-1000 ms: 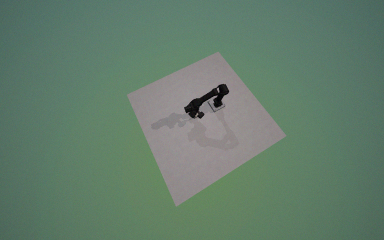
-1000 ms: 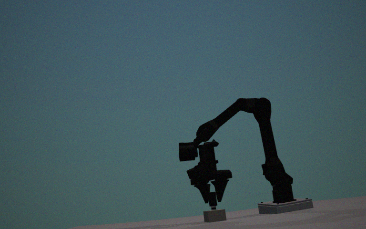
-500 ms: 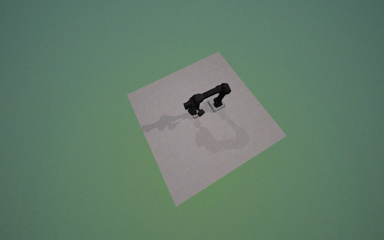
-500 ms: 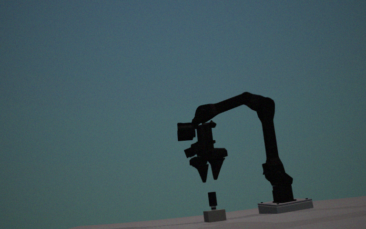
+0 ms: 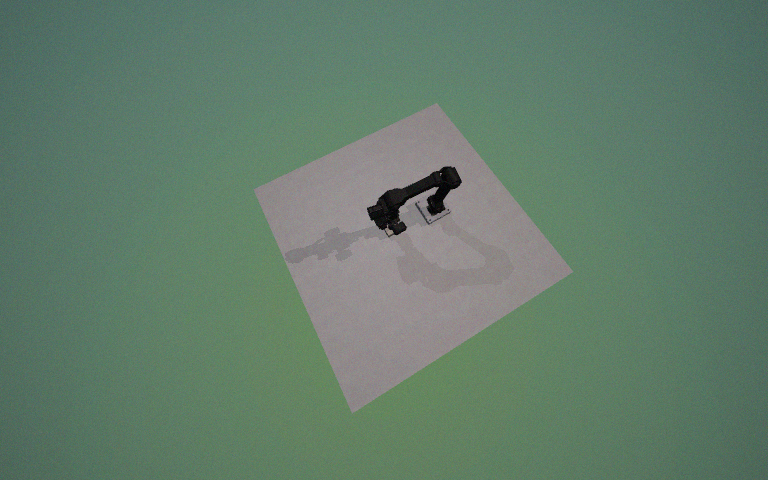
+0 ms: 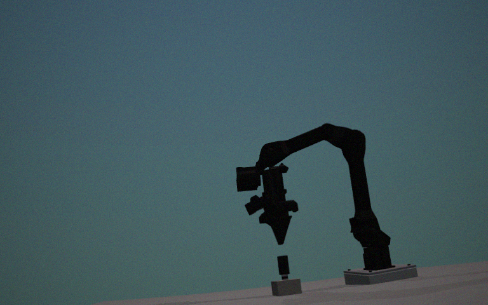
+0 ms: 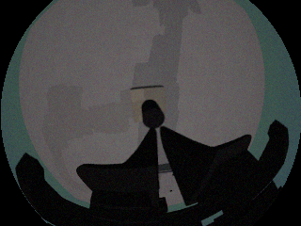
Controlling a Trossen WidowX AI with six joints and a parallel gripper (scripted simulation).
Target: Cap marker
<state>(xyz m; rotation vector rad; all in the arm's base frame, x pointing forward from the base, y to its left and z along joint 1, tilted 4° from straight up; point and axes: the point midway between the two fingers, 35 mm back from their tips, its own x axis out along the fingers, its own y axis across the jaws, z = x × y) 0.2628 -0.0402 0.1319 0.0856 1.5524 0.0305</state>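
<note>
My gripper tip is now 5 cm above the dark cap. Also, from my gripper tip: holder block: 11 cm below.
</note>
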